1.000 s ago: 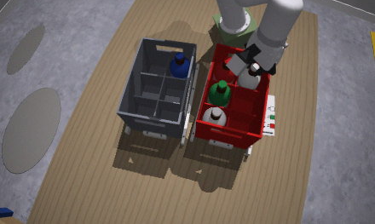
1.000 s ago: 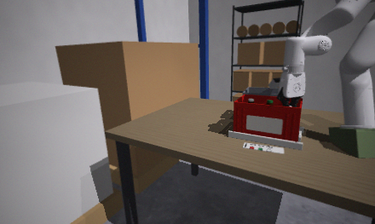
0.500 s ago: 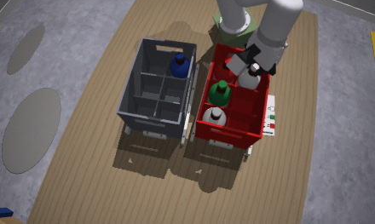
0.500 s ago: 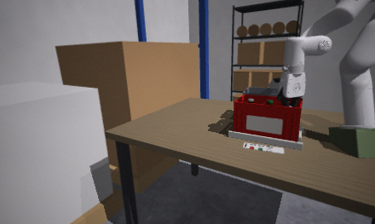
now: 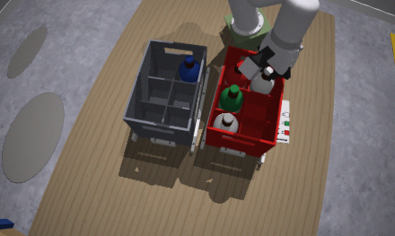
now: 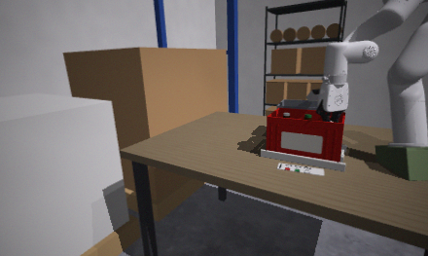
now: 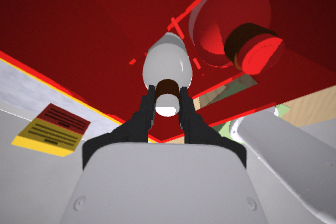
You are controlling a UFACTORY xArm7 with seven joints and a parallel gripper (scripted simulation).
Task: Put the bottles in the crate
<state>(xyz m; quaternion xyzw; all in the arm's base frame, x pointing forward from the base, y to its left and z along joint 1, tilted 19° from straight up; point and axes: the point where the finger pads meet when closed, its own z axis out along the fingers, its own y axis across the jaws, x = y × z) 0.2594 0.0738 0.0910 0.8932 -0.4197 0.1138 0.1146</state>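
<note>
My hand is 9 cm to the left of the red-label bottle, 7 cm above it and 1 cm past it. From my hand the other things lie so: green bottle: 11 cm to the right, 7 cm below, 7 cm ahead; pick list: 16 cm below, 10 cm ahead, 9 cm to the left; red crate: 8 cm below, 8 cm ahead, 6 cm to the right.
</note>
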